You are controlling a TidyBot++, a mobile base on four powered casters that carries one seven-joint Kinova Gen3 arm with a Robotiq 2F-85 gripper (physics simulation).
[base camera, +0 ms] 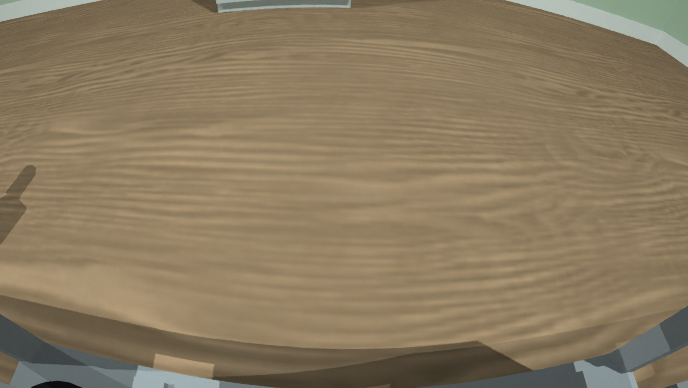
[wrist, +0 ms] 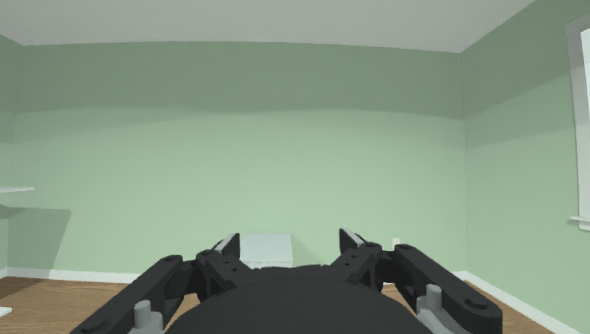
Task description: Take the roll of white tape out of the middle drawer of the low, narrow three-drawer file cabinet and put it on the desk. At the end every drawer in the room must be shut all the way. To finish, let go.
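Frame: origin at the arm's base, x ahead, y left, z up, level; metres.
Seen in the pictures: gripper, between the fingertips: [wrist: 290, 242].
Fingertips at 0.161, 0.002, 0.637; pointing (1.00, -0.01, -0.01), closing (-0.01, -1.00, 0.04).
A point is followed by its place in that frame, as x, y, z.
My gripper [wrist: 290, 242] @(0.161, 0.002, 0.637) is open and empty, held level, facing the far green wall. A low, narrow pale cabinet [wrist: 266, 247] @(1.392, 0.157, 0.123) stands against that wall and shows between the fingers in the wrist view; the gripper hides its lower part. The lower edge of a pale cabinet [base camera: 284, 6] @(1.207, 0.166, -0.390) shows at the top of the base camera view. Its drawers cannot be made out in either view. The roll of white tape does not show in either view, and I cannot make out the desk for certain.
A pale flat board [wrist: 17, 189] @(1.329, 2.088, 0.545) juts in at the left, well above the floor. A pale flat edge [wrist: 4, 311] @(1.291, 2.127, -0.373) shows at the lower left. A window frame [wrist: 580, 110] @(0.909, -1.853, 1.113) is on the right wall. The wooden floor [base camera: 350, 175] @(0.459, -0.025, -0.397) lies ahead of the base. The arm's shadow falls at the left.
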